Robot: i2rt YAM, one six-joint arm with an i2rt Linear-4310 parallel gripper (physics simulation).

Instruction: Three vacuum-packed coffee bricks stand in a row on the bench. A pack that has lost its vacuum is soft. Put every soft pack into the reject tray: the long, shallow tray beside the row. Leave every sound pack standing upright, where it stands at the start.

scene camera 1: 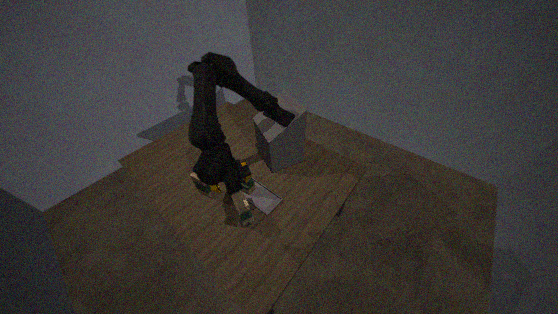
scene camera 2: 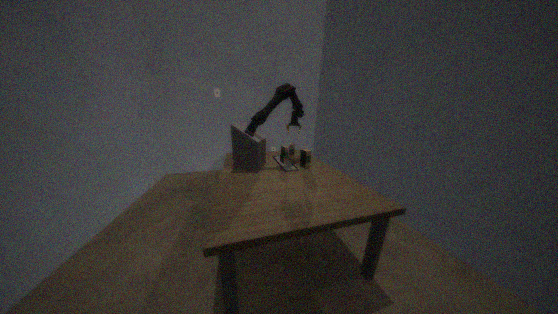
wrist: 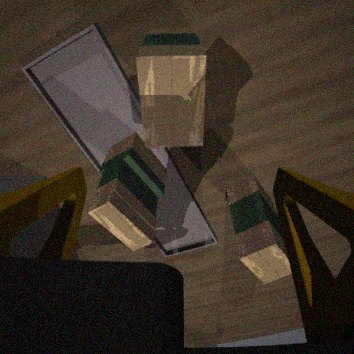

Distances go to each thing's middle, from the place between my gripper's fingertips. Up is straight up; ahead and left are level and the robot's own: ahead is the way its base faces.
Now: hand 250 mm above the shallow reject tray [wrist: 80, 78], 150 mm to the left of it and 110 mm past it.
